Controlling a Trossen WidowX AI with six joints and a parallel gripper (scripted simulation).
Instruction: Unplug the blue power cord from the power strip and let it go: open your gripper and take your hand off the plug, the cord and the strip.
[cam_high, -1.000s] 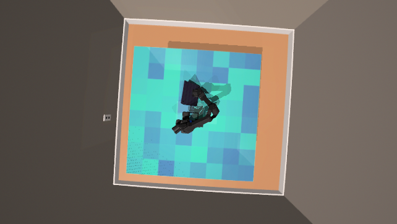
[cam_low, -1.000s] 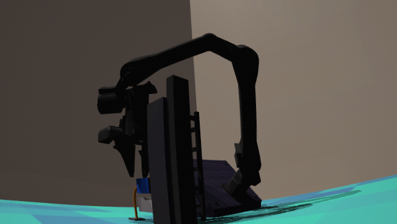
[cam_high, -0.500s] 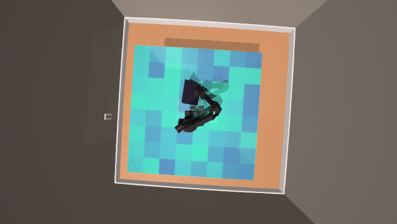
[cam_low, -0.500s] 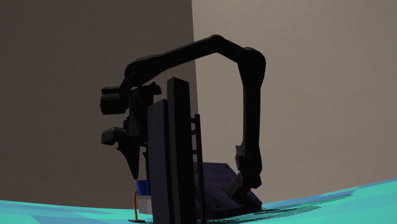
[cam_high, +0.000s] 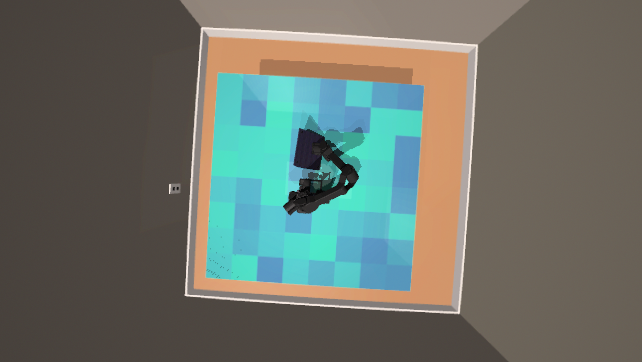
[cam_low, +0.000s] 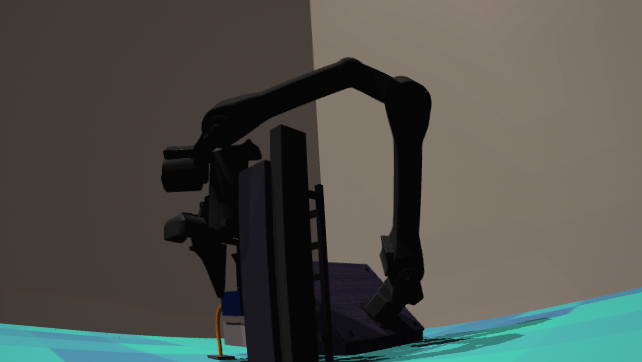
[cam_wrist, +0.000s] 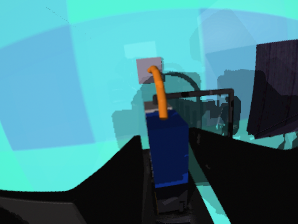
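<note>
The plug lies 3 cm to the left of my gripper tip.
</note>
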